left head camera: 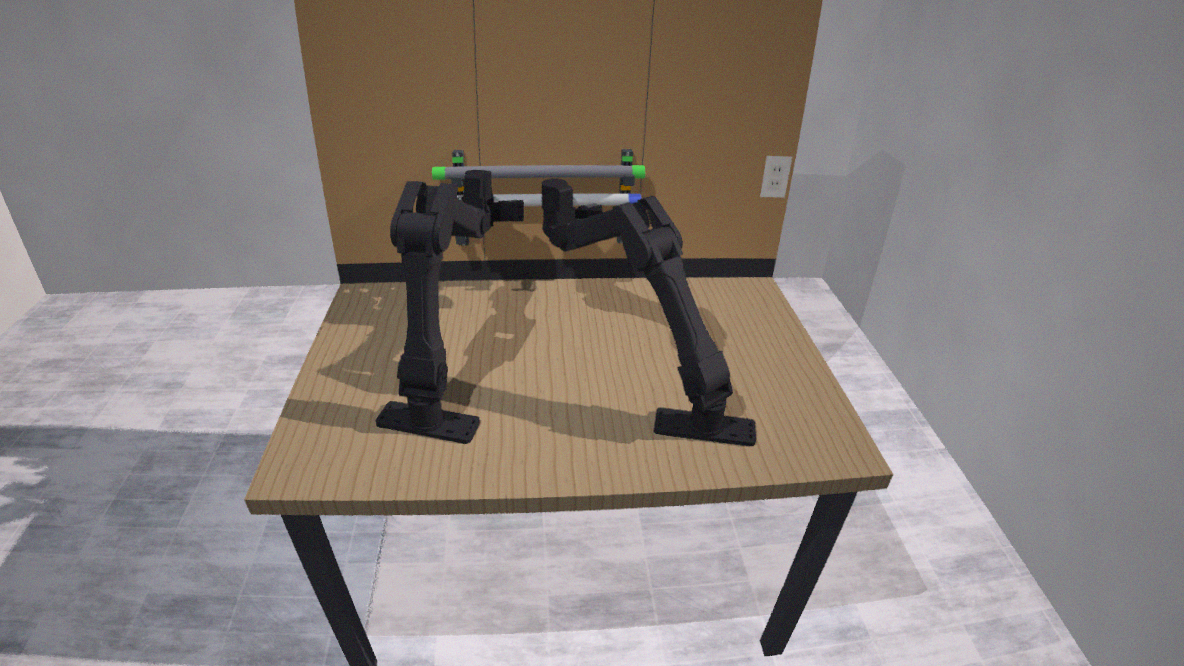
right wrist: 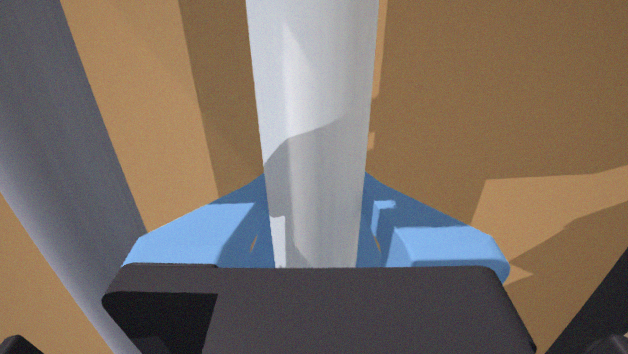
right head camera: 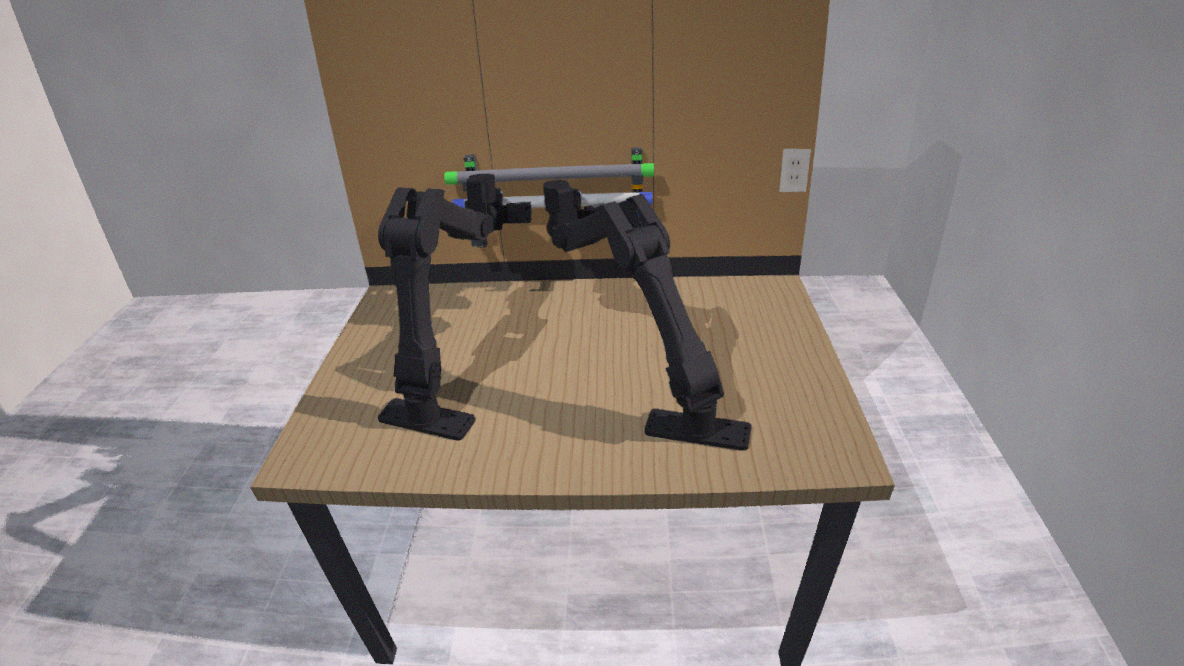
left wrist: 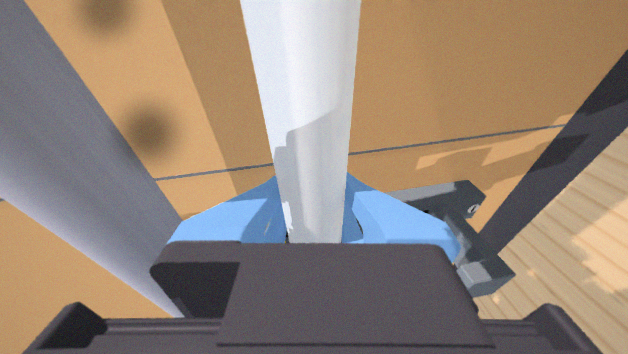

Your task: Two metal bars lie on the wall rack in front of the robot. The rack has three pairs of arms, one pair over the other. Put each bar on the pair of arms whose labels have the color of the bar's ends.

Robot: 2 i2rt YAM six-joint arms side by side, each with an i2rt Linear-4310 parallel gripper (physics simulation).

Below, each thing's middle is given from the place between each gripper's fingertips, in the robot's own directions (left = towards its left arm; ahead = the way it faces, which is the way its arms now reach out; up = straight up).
Scene:
My right hand is 4 cm past the white bar (left head camera: 578, 199) and 5 cm to the right of it. From my right hand the other things lie so: wall outlet (right head camera: 787, 153): 4 cm ahead, 56 cm to the right, 6 cm above.
The white bar is 2 cm behind my left hand, 16 cm to the right of it and 1 cm above it. From my left hand the other things lie so: wall outlet: 6 cm ahead, 76 cm to the right, 6 cm above.

